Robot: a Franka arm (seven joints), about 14 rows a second.
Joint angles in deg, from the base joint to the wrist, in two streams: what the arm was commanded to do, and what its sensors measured. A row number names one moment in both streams.
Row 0, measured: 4.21 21.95 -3.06 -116.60 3.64 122.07 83.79
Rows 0 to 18, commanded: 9.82 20.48 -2.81 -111.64 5.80 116.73 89.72; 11.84 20.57 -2.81 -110.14 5.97 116.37 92.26; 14.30 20.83 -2.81 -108.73 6.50 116.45 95.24; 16.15 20.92 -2.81 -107.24 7.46 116.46 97.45; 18.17 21.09 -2.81 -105.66 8.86 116.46 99.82; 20.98 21.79 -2.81 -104.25 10.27 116.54 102.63; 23.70 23.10 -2.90 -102.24 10.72 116.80 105.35; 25.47 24.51 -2.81 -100.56 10.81 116.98 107.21; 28.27 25.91 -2.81 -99.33 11.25 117.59 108.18; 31.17 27.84 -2.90 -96.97 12.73 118.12 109.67; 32.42 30.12 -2.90 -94.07 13.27 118.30 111.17; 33.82 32.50 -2.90 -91.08 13.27 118.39 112.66; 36.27 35.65 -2.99 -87.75 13.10 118.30 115.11; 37.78 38.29 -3.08 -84.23 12.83 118.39 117.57; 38.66 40.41 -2.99 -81.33 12.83 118.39 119.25; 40.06 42.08 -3.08 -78.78 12.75 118.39 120.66; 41.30 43.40 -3.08 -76.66 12.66 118.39 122.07; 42.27 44.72 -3.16 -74.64 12.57 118.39 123.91; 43.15 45.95 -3.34 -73.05 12.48 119.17 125.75
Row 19, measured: 41.39 42.57 -2.30 -78.90 12.14 119.73 122.25
